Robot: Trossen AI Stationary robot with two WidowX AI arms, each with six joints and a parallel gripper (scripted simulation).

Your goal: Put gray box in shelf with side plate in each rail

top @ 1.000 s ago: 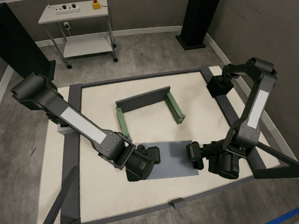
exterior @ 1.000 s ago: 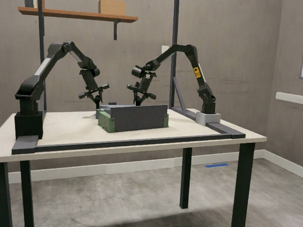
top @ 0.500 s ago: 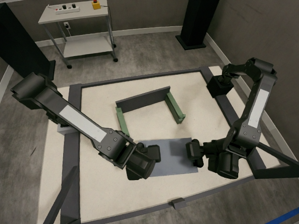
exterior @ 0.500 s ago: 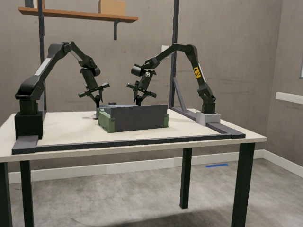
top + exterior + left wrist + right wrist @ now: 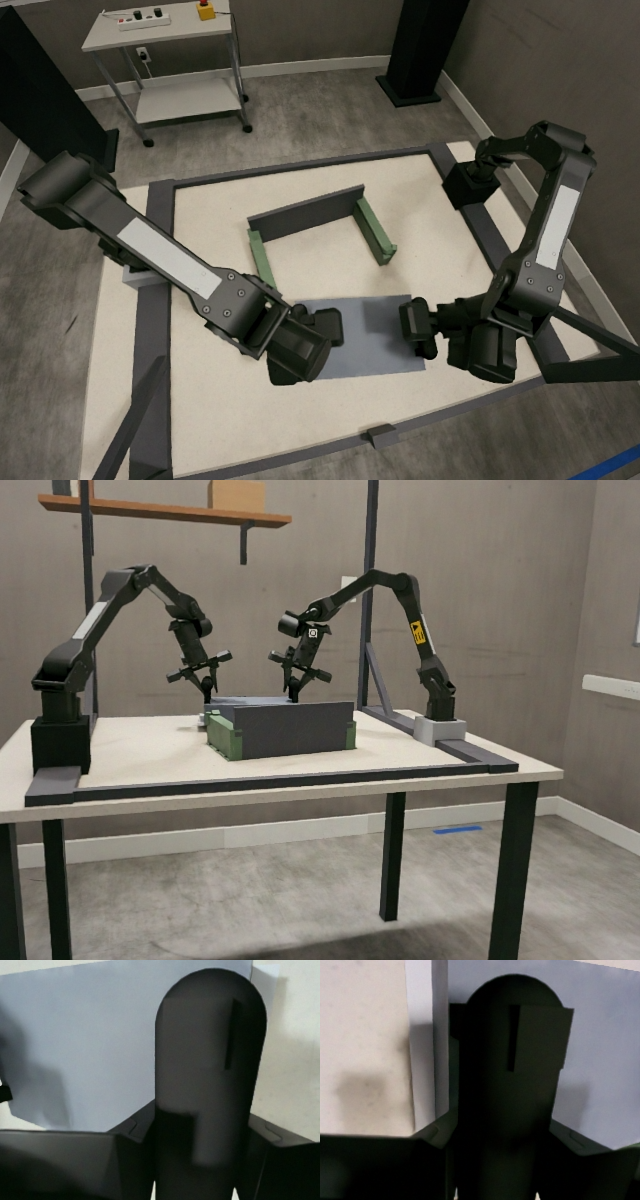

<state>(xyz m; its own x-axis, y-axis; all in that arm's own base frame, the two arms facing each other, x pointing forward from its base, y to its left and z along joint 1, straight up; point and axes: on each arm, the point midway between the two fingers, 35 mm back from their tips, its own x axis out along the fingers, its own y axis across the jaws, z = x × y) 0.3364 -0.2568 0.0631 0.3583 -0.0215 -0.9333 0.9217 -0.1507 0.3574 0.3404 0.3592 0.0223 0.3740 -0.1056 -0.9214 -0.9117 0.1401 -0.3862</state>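
The gray box lies 30 mm ahead of my right hand, 120 mm to the left of it and 50 mm below it. From my right hand the other things lie so: dark frame bar: 570 mm ahead, 80 mm to the left, 110 mm below; dark back wall: 350 mm ahead, 140 mm to the left, 40 mm below.
Now: the gray box 120 mm to the right of my left hand, 50 mm below it and 30 mm behind it. From my left hand the other things lie so: dark frame bar: 520 mm ahead, 160 mm to the right, 120 mm below; dark back wall: 300 mm ahead, 100 mm to the right, 40 mm below.
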